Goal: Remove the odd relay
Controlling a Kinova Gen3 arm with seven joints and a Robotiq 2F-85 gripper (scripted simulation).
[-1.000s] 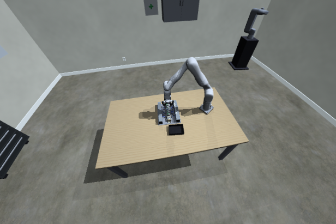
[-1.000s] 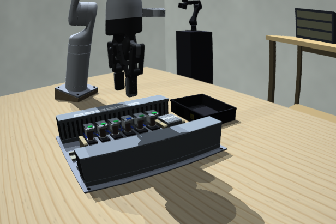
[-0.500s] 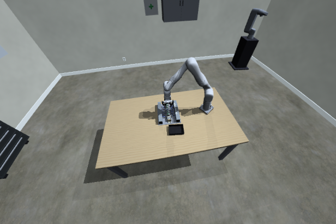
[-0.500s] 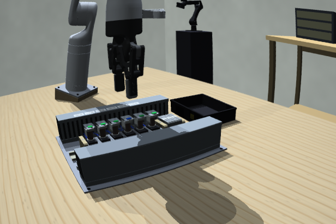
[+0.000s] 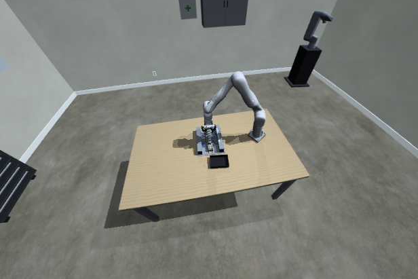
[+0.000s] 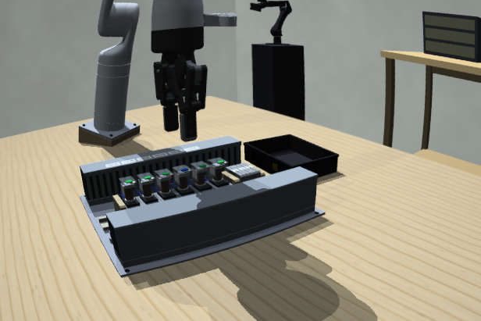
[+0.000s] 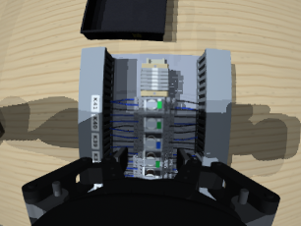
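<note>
My gripper is now 8 cm above the relay. The rest, counted from my hand: black parts tray: 25 cm to the left, 12 cm below, 8 cm behind.
</note>
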